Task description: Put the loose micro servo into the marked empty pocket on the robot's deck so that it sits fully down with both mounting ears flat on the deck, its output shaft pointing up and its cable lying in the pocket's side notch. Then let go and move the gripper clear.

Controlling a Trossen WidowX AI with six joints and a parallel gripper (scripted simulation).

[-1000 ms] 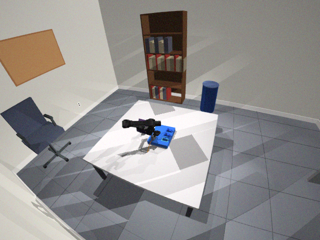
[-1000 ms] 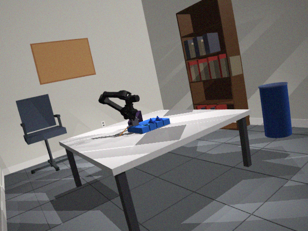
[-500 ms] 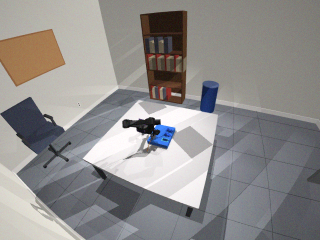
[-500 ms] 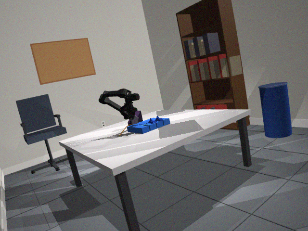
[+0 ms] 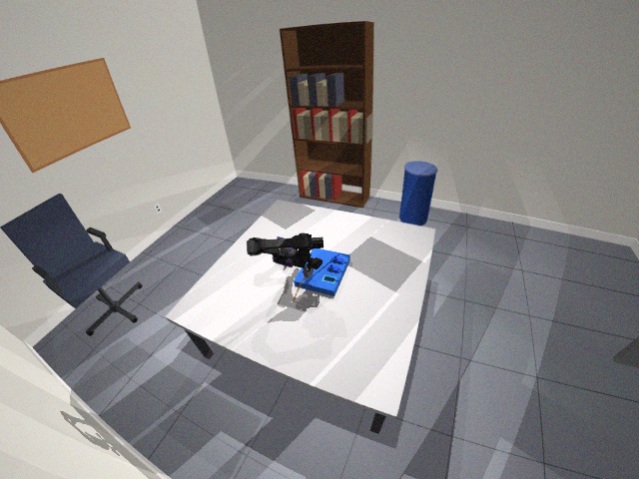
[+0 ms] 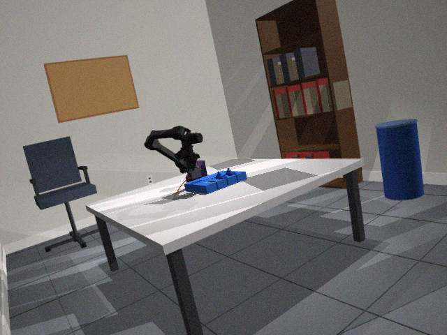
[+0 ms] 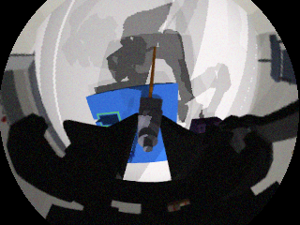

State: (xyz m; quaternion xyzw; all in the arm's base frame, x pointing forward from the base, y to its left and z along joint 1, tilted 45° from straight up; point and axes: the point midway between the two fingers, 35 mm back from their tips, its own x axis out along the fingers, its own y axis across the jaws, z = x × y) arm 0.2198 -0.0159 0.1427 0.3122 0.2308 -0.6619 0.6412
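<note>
Now: gripper tip 11 cm to the right of the blue deck and 10 cm above it.
</note>
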